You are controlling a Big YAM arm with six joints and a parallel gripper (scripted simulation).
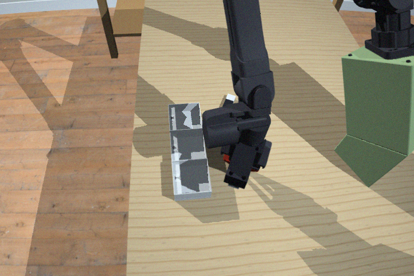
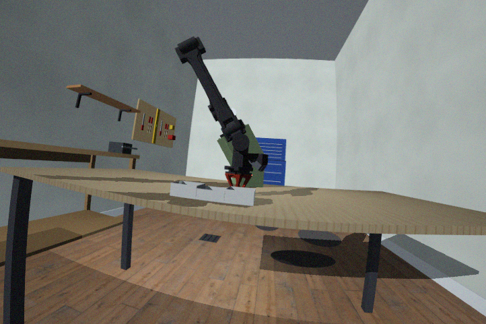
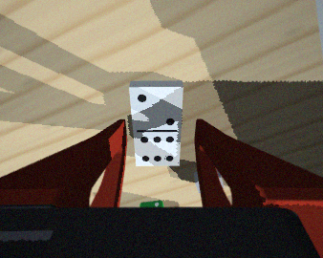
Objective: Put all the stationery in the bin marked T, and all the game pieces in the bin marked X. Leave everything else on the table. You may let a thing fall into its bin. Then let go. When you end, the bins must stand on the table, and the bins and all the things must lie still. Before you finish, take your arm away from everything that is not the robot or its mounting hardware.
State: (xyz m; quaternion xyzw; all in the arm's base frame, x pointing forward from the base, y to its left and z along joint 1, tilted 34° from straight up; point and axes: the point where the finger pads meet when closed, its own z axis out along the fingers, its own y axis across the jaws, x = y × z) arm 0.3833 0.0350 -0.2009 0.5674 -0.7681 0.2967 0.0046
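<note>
My gripper is now 1 cm above the white domino. From my hand the other things lie so: hex nut: 5 cm to the right, 1 cm below, 1 cm ahead; flat blue block: 11 cm to the right, 3 cm ahead, 1 cm below; green die: 6 cm to the right, 3 cm behind.
</note>
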